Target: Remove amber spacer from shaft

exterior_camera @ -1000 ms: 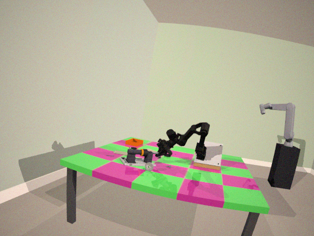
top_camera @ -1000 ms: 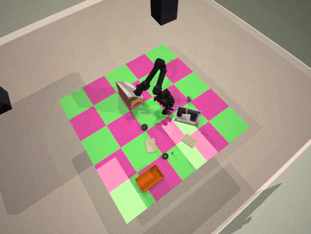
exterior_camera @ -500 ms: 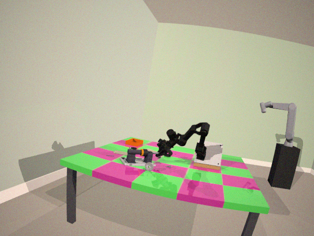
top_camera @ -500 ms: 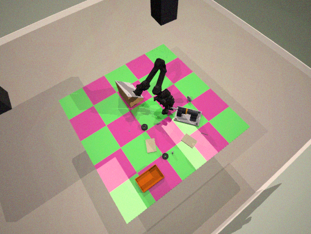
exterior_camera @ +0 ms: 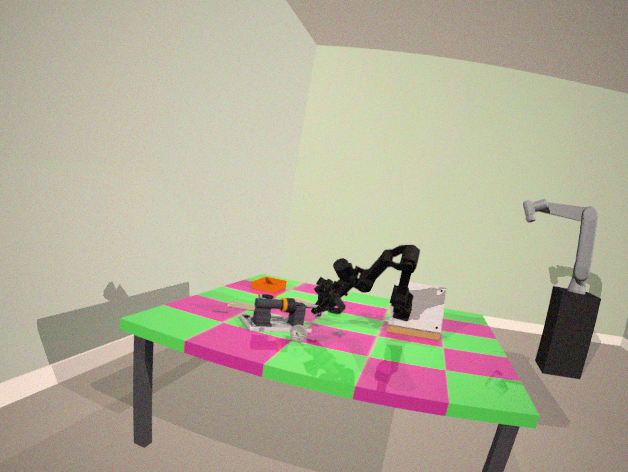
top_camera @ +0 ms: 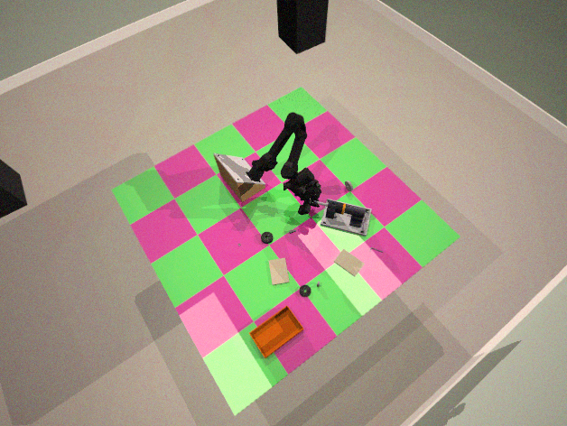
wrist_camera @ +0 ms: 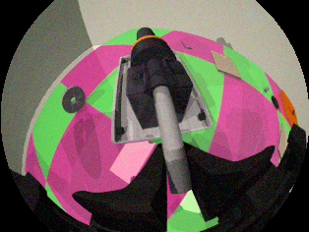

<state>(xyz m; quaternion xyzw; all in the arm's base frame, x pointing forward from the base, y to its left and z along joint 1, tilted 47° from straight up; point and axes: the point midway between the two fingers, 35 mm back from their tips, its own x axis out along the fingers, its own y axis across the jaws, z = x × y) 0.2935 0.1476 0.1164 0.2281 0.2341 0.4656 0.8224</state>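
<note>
My gripper tip is 50 mm short of the grey shaft, 40 mm to the right of it and 20 mm below it. Round my gripper tip: grey gear (30 mm behind, 200 mm to the left, 30 mm below); amber spacer (90 mm ahead, 80 mm to the left, 20 mm above); orange tray (390 mm ahead, 490 mm to the right, 50 mm below).
</note>
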